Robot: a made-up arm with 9 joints. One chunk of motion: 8 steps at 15 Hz.
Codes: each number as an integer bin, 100 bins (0 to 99) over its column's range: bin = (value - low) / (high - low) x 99, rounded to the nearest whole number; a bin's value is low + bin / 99 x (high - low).
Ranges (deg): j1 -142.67..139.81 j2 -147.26..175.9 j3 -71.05..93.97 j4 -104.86..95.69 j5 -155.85..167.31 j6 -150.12..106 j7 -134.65..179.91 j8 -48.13..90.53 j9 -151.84..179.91
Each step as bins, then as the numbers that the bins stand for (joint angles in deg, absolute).
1 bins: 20 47 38 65 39 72 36 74 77
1 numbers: -85.60 6.16 -7.71 26.81 -28.54 36.15 -20.26 55.51 106.19
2 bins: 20 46 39 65 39 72 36 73 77
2 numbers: -85.60 2.90 -6.04 26.81 -28.54 36.15 -20.26 54.11 106.19
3 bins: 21 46 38 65 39 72 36 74 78
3 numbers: -82.75 2.90 -7.71 26.81 -28.54 36.15 -20.26 55.51 109.54
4 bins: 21 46 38 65 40 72 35 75 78
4 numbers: -82.75 2.90 -7.71 26.81 -25.28 36.15 -23.44 56.92 109.54
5 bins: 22 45 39 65 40 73 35 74 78
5 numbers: -79.90 -0.37 -6.04 26.81 -25.28 38.74 -23.44 55.51 109.54
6 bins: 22 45 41 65 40 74 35 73 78
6 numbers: -79.90 -0.37 -2.71 26.81 -25.28 41.32 -23.44 54.11 109.54
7 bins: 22 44 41 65 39 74 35 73 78
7 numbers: -79.90 -3.63 -2.71 26.81 -28.54 41.32 -23.44 54.11 109.54
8 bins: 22 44 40 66 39 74 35 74 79
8 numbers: -79.90 -3.63 -4.38 28.84 -28.54 41.32 -23.44 55.51 112.89
